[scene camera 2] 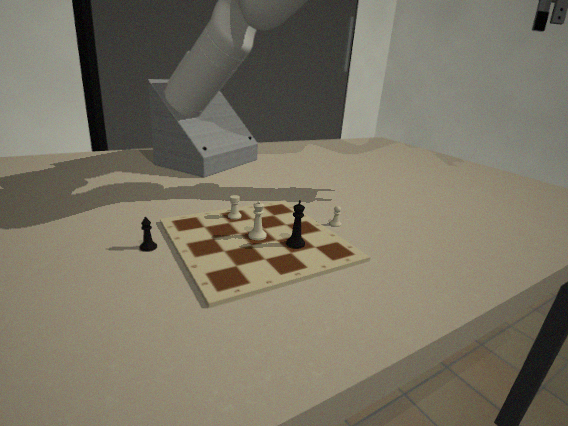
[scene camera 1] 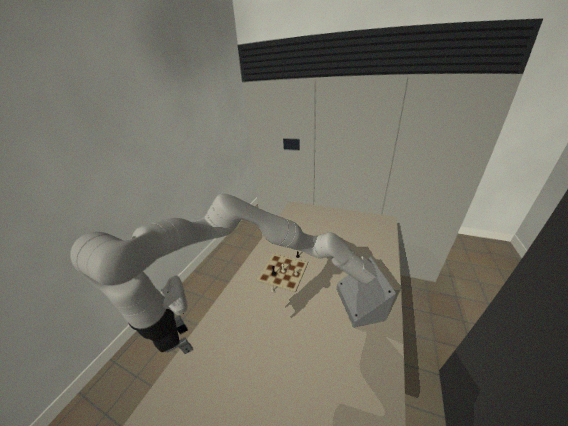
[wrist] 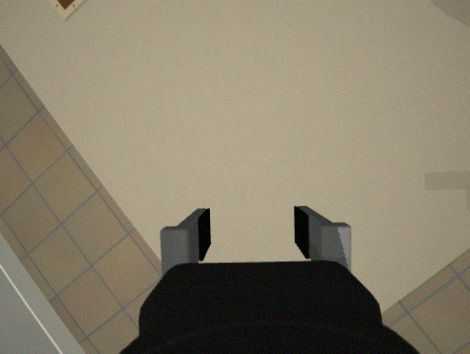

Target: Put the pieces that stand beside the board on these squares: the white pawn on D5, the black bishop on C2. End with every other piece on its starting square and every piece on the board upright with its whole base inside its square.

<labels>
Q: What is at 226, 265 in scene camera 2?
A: A board.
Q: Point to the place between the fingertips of the gripper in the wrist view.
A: At 252, 225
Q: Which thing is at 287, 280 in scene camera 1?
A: A board.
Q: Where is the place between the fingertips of the gripper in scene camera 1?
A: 186, 340
</labels>
